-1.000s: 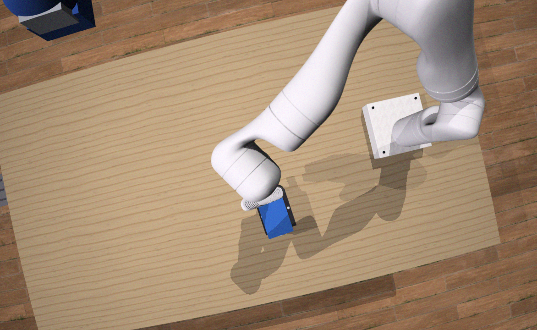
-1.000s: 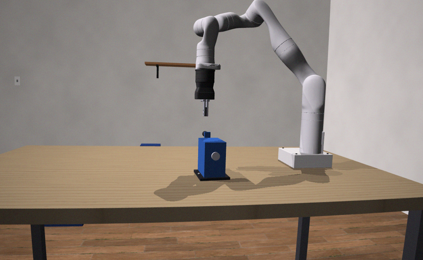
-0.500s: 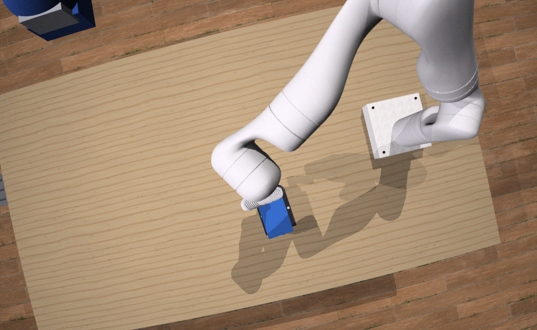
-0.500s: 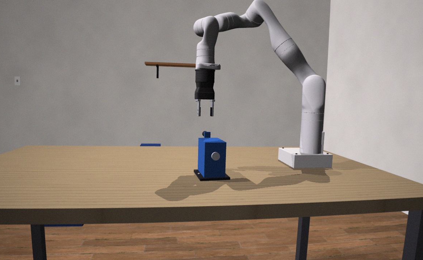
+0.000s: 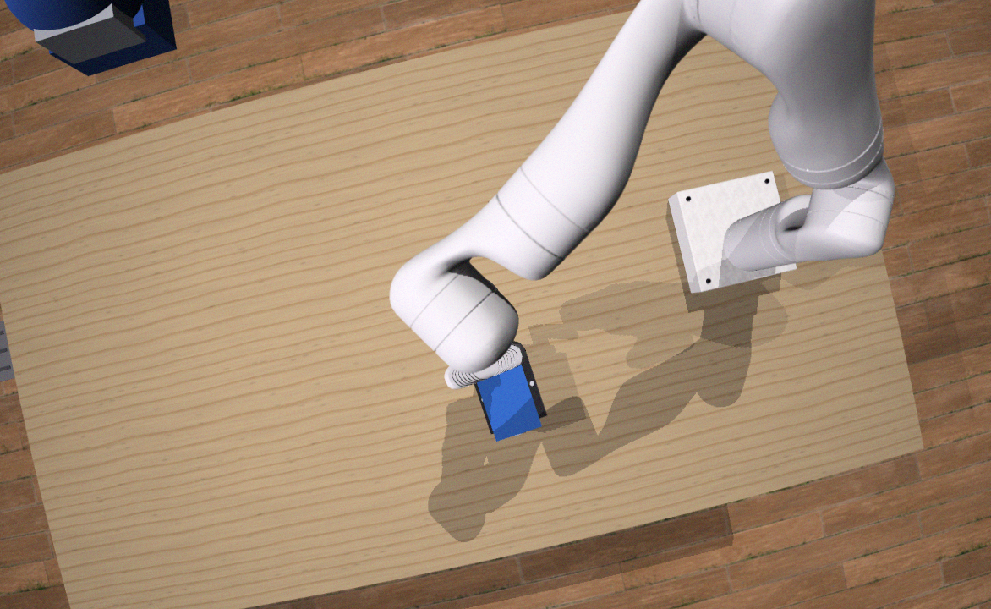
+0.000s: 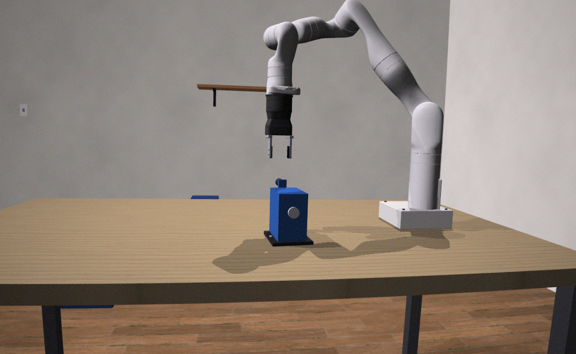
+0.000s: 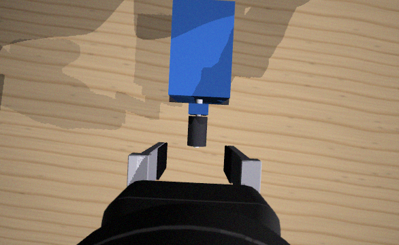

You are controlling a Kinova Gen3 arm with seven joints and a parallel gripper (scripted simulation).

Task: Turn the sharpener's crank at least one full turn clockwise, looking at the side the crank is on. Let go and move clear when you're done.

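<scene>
My gripper is now 9 cm above the black handle and 2 cm to the right of it. The rest, counted from my hand: crank 9 cm below, 2 cm to the left, 1 cm behind.
</scene>
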